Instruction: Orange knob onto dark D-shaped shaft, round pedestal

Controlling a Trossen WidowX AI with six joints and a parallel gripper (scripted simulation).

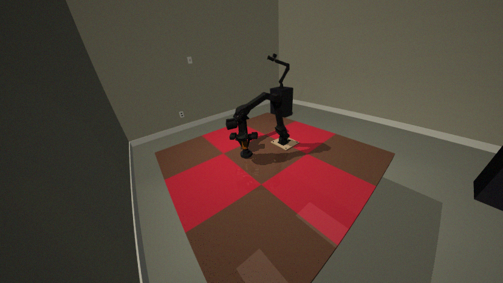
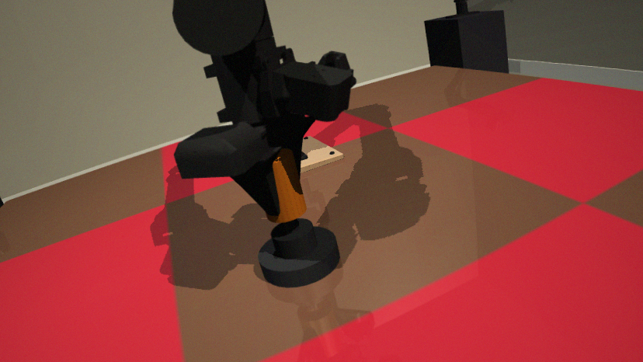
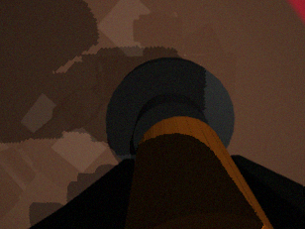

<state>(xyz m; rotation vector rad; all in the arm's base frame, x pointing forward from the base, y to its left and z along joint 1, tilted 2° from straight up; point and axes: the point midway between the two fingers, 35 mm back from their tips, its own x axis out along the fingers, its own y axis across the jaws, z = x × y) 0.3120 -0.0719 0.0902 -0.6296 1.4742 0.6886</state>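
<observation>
Now: gripper tip 20 mm below the orange knob. From my gripper tip the other things lie so: dark round pedestal (40 mm below).
</observation>
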